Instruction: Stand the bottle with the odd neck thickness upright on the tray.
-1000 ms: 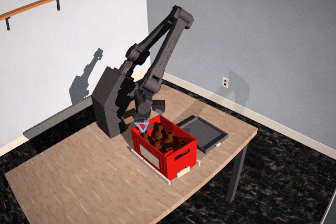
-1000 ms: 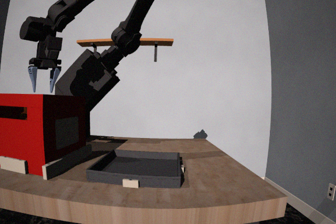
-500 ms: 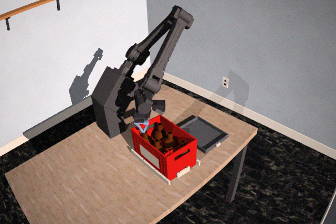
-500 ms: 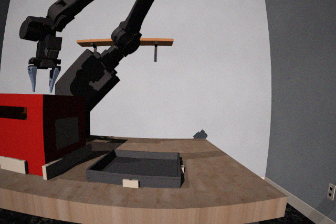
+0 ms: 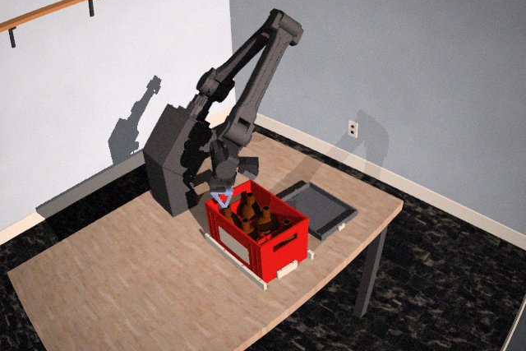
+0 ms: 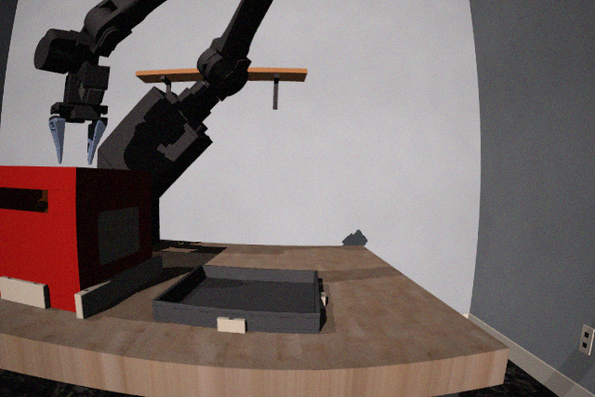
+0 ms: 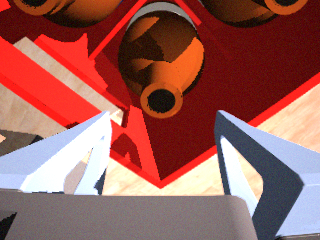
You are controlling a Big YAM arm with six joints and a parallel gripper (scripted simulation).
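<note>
The red crate is 9 cm ahead of my hand, 3 cm to the left of it and 11 cm below it. From my hand the other things lie so: dark grey tray: 11 cm ahead, 31 cm to the left, 18 cm below.
</note>
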